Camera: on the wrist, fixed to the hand. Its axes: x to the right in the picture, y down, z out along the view.
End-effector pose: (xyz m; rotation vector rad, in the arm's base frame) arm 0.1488 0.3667 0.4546 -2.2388 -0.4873 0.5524
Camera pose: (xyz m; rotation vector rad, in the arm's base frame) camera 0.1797 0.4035 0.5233 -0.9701 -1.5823 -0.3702
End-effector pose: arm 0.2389 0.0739 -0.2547 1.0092 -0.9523 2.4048
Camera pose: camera 0.2405 0.1511 -0.2220 0.9942 0.4171 1.2169
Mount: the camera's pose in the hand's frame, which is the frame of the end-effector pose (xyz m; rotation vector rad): 0.0281 -0.0699 -0.0367 0.3968 0.1832 -1.5763
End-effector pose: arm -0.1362 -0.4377 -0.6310 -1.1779 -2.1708 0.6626
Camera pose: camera -0.1636 -0.4421 -0.5519 0.7223 -1.9179 0.1800
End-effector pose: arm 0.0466 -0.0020 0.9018 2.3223 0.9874 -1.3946
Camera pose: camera 0.0336 0.0807 0.9048 -0.9265 -1.8048 1.0370
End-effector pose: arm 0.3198 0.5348 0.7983 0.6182 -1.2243 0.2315
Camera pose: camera 0.3928 0.4939 0.7948 1.6686 -0.2410 -0.7985
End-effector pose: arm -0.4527 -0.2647 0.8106 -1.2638 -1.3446 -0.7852
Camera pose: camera -0.5060 -0.3077 0.8589 0.4202 -2.0806 -1.4706
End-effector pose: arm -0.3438 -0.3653 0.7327 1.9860 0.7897 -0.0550
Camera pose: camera -0.3701 -0.2989 0.6888 1.2006 2.3930 -0.9937
